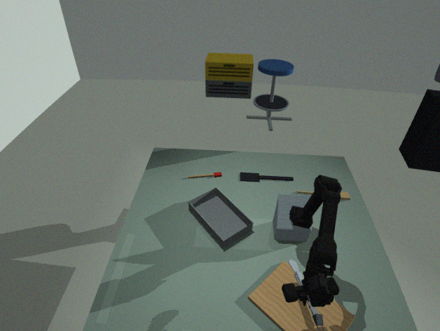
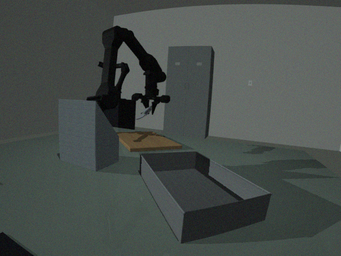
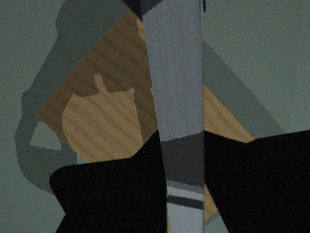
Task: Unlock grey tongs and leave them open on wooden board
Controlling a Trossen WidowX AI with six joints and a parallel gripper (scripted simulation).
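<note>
Right now my gripper tip is 130 mm above the wooden board, 40 mm to the left of it and 10 mm past it. Also, from my gripper tip: red-tipped stick 750 mm to the right, 520 mm ahead, 130 mm below; then roasting tin 440 mm to the right, 400 mm ahead, 100 mm below; then black spatula 800 mm to the right, 200 mm ahead, 130 mm below.
</note>
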